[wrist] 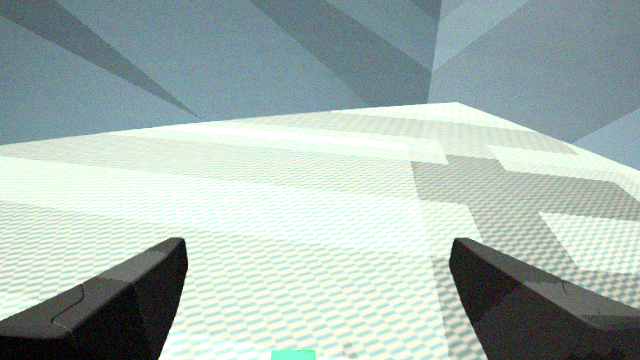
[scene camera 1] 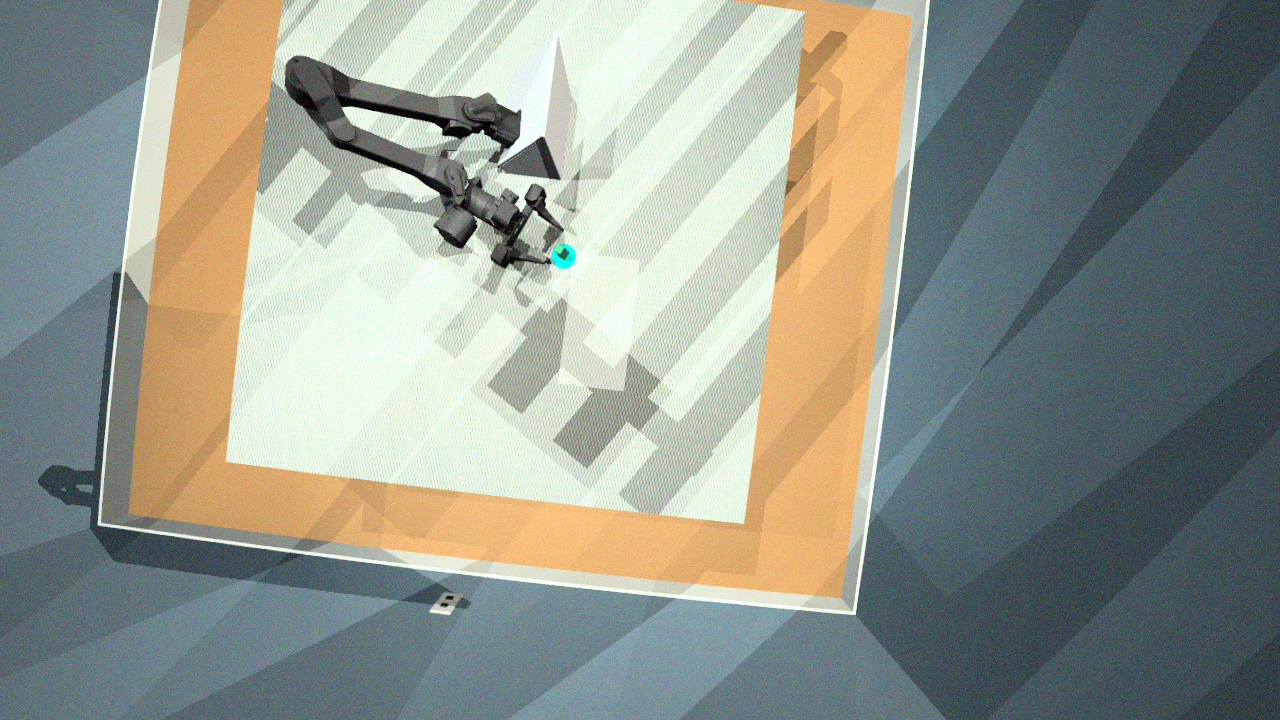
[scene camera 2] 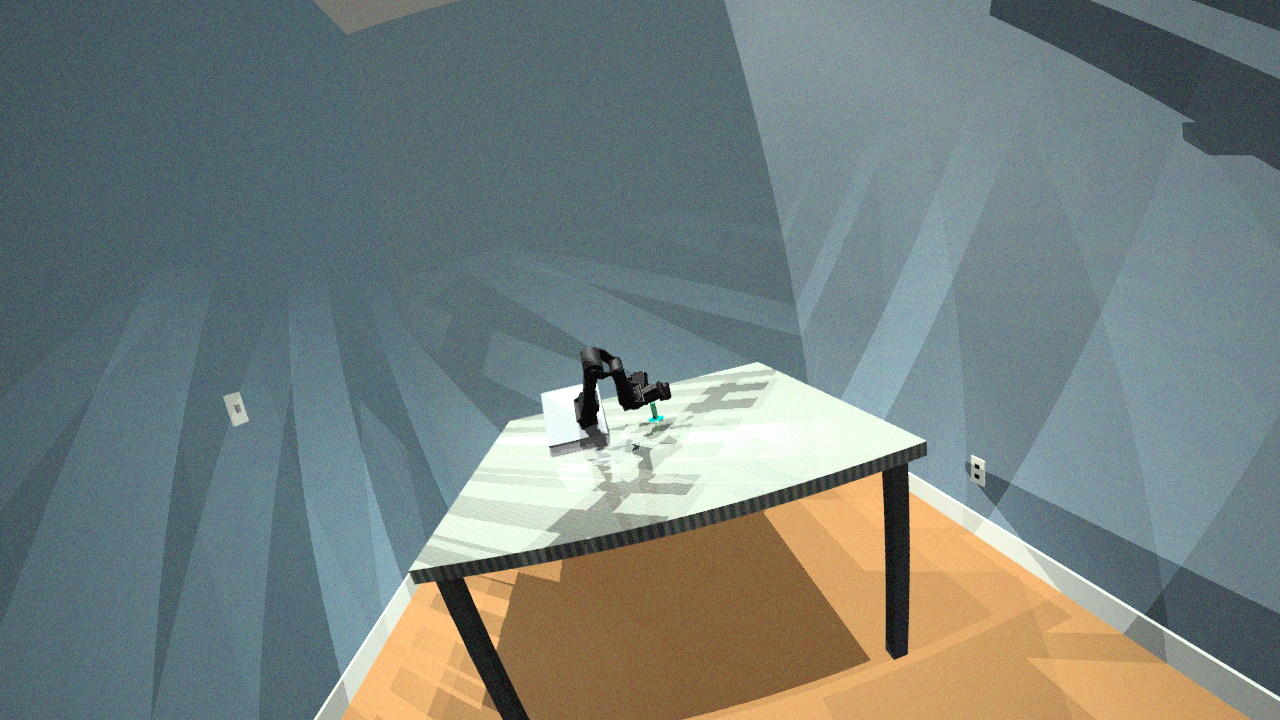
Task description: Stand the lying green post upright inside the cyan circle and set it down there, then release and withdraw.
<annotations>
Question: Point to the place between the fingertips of the gripper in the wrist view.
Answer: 321, 252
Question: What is the gripper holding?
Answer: Nothing.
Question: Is the gripper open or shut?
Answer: Open.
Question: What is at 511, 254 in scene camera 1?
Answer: The gripper.
</annotations>
